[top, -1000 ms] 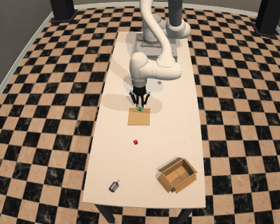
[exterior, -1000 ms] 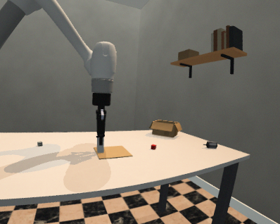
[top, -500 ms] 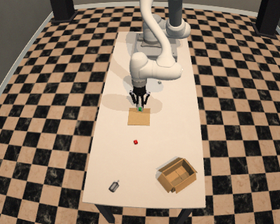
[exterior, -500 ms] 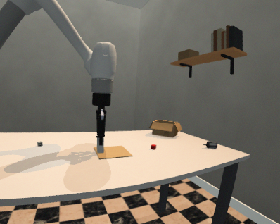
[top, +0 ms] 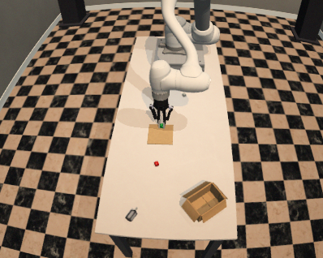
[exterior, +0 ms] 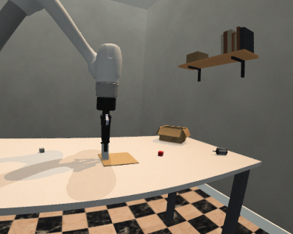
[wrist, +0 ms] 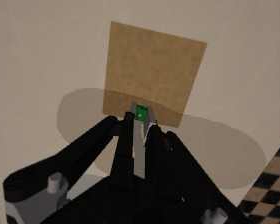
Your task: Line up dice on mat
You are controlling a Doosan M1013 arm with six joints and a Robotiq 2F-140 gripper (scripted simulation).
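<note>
Right now the green die is 2 cm below my hand. From my hand the other things lie so: red die: 25 cm ahead, 1 cm to the left, 3 cm below; white die: 28 cm behind, 10 cm to the left, 3 cm below; tan mat: 5 cm ahead, 4 cm below.
</note>
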